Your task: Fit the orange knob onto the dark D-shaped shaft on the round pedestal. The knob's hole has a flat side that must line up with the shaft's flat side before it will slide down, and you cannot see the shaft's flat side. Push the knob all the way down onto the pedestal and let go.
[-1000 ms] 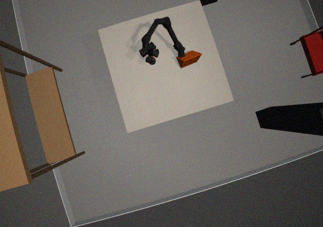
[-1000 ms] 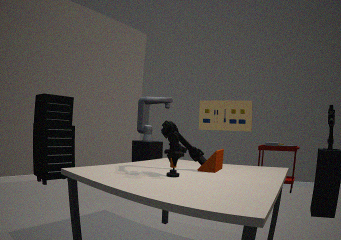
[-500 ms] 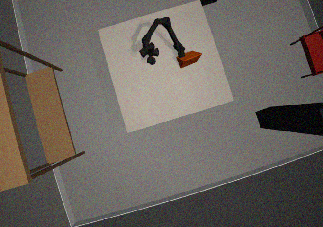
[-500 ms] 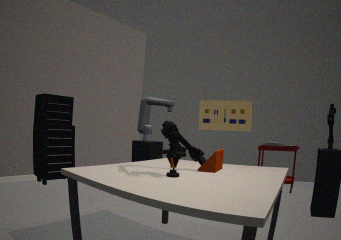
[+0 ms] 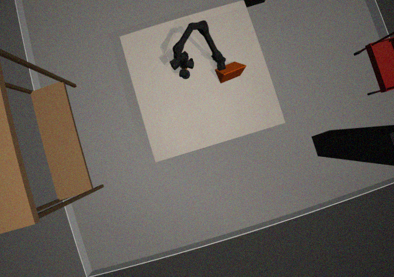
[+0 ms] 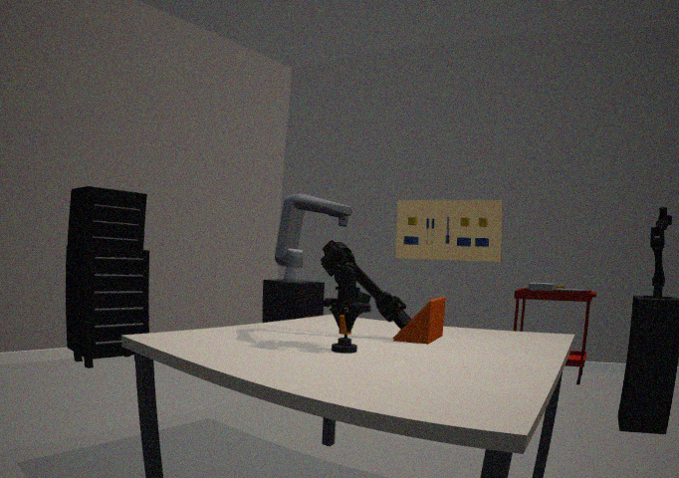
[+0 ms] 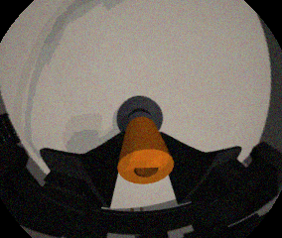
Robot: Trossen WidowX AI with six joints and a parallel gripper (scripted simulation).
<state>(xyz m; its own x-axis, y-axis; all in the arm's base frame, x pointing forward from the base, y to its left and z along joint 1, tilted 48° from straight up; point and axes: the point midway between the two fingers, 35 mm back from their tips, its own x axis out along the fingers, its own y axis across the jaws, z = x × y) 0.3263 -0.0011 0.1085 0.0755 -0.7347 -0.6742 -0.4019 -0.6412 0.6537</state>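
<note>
Right now the orange knob is 20 mm above my gripper tip. From my gripper tip the other things lie so: dark round pedestal: 40 mm below.
</note>
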